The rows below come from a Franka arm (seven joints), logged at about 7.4 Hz.
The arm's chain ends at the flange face. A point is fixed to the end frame.
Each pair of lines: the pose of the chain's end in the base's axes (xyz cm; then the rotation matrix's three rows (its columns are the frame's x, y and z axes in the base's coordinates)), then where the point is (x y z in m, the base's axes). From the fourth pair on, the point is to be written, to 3 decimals.
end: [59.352 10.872 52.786], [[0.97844 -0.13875 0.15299], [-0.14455 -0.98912 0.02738], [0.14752 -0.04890 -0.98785]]
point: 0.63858 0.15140 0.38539
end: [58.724 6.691 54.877], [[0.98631 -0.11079 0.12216], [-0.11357 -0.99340 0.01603], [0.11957 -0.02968 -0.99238]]
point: 0.62668 0.10860 0.40436
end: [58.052 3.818 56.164], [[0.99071 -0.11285 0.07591], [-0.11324 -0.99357 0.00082], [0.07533 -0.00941 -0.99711]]
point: 0.61324 0.07762 0.41493
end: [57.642 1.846 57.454], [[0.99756 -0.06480 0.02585], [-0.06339 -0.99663 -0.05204], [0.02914 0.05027 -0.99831]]
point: 0.600 0.051 0.424
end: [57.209 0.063 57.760], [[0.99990 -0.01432 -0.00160], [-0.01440 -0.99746 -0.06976], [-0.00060 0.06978 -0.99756]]
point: 0.589 0.031 0.426
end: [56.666 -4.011 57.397], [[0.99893 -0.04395 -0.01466], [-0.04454 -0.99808 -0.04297], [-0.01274 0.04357 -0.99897]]
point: 0.583 -0.006 0.423
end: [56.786 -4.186 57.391], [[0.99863 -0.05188 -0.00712], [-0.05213 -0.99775 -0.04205], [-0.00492 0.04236 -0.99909]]
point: 0.586 -0.008 0.423
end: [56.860 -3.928 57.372], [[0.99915 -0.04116 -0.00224], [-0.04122 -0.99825 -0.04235], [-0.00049 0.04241 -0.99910]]
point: 0.587 -0.005 0.423
